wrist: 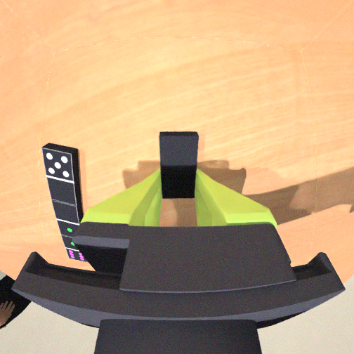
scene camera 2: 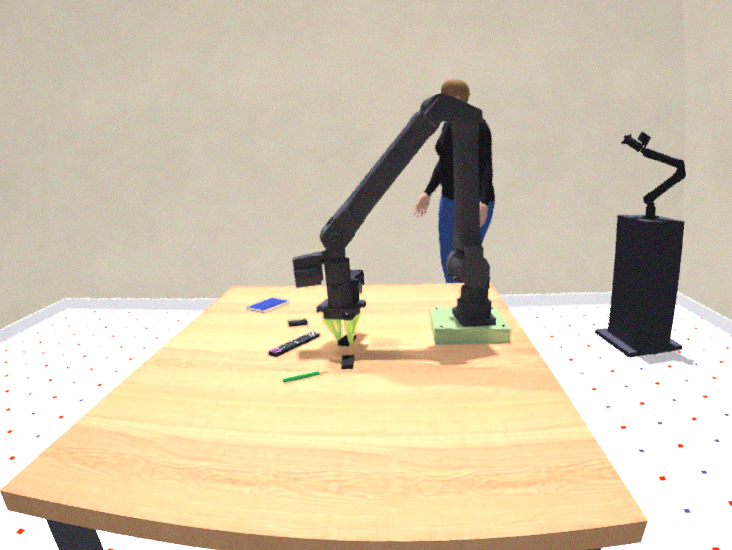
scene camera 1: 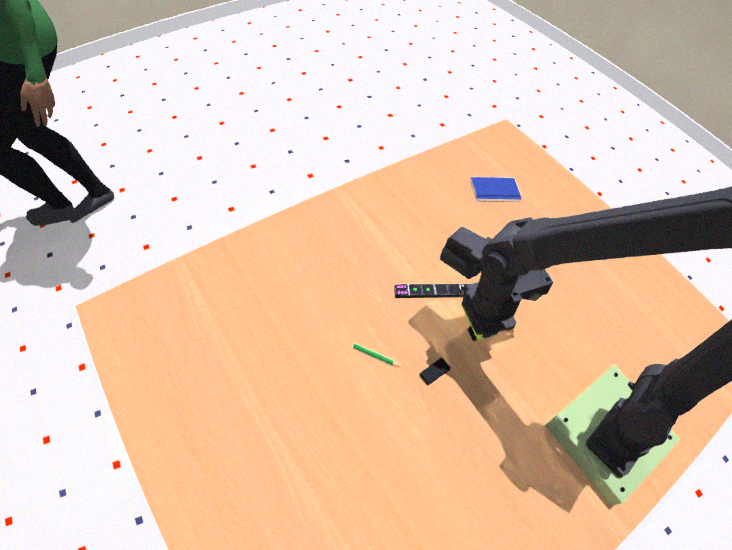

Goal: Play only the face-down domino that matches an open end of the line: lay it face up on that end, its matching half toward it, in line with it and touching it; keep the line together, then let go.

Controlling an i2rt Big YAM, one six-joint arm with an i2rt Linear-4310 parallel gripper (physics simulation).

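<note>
A line of face-up dominoes has a white five at one end and a magenta six at the other, with blank halves and green single dots between. My gripper points down beside the five end, its lime fingers against both long sides of a face-down black domino, low at the table; whether it is lifted is unclear. A second face-down domino lies nearer the pencil. A third dark domino lies beyond the line; the arm hides it in scene camera 1. Their pips are hidden.
A green pencil lies beside the second face-down domino. A blue book lies toward the far edge. The arm's green base stands on the wooden table. People stand beyond the table.
</note>
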